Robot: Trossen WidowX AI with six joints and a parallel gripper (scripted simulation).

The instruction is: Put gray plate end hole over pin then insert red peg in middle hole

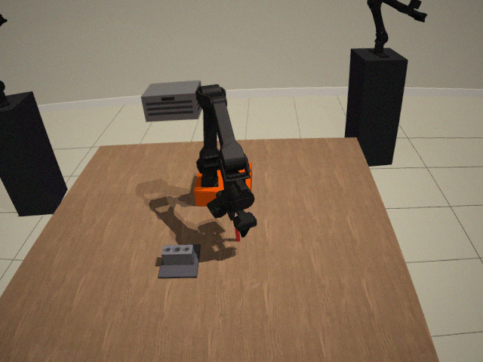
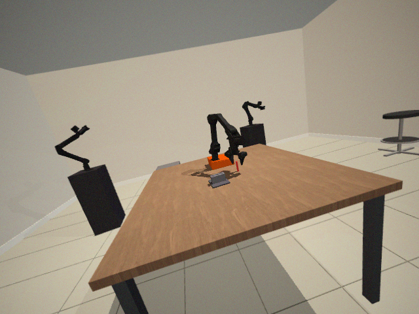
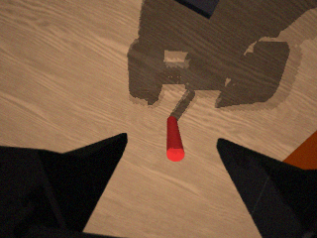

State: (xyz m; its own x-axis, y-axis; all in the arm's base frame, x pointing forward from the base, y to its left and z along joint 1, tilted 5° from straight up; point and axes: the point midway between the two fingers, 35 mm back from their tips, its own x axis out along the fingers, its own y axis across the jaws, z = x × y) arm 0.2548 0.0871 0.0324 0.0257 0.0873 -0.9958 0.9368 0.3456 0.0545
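Now: gripper tip 2 cm above the red peg. The rest, counted from my gripper tip: gray plate: 19 cm to the right, 8 cm ahead, 1 cm below.
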